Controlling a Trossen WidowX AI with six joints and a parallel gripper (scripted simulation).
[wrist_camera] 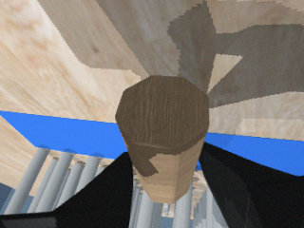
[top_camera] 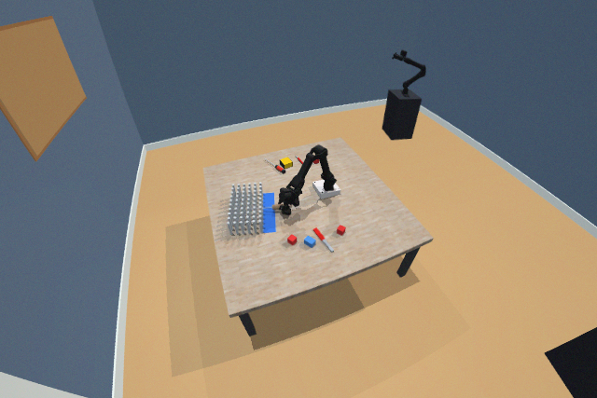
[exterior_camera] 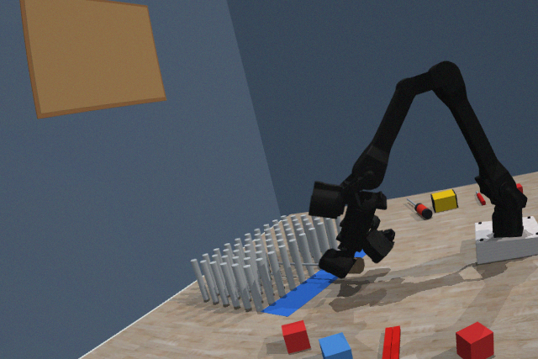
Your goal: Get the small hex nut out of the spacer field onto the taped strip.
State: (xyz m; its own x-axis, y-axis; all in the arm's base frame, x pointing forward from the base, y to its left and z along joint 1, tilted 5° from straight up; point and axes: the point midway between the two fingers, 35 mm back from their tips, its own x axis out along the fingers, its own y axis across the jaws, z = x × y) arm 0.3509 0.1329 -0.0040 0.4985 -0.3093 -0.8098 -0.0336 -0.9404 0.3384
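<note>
The blue taped strip is 7 cm ahead of my gripper tip and 4 cm below it. The rest, counted from my gripper tip: hex nut (23 cm ahead, 3 cm below, 1 cm to the right); wooden-handled tool (11 cm ahead, 1 cm to the right, 1 cm below); blue cube (30 cm to the left, 15 cm behind, 2 cm below).
</note>
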